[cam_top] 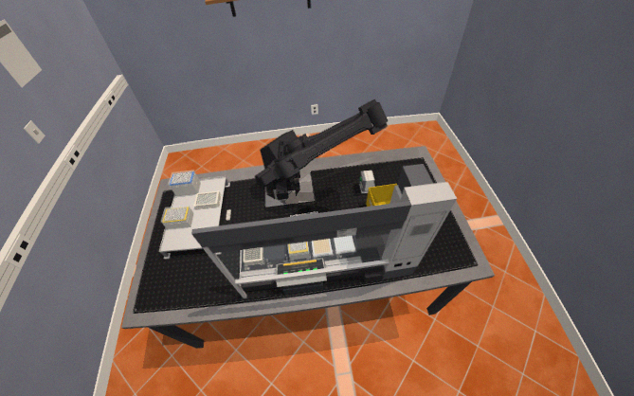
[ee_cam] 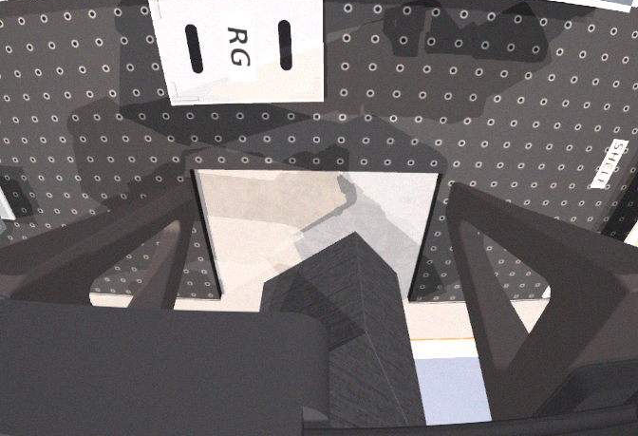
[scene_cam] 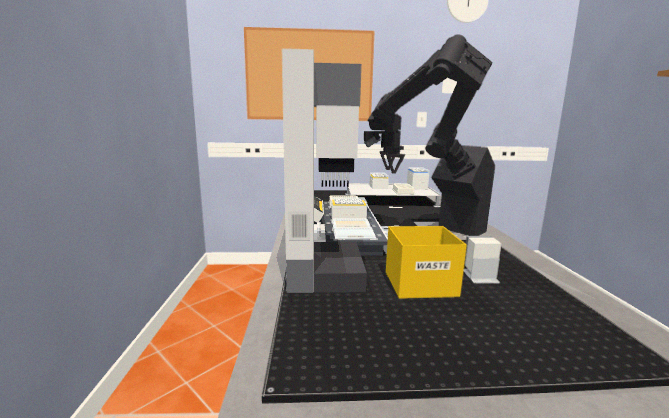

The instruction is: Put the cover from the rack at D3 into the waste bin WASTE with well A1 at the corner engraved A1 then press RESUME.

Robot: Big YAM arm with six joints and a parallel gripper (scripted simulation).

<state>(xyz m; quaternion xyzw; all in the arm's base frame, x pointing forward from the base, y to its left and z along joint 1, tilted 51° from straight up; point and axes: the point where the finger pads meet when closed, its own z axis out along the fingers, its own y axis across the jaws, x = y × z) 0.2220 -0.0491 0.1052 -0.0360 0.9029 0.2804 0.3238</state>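
The clear cover lies 150 mm ahead of my hand, 120 mm below it and 70 mm to the left of it. The rest, counted from my hand: orange plate (180 mm below, 170 mm to the left, 120 mm ahead); RG nest (230 mm below, 70 mm to the left, 20 mm behind); trough reservoir (200 mm ahead, 170 mm below, 130 mm to the right).
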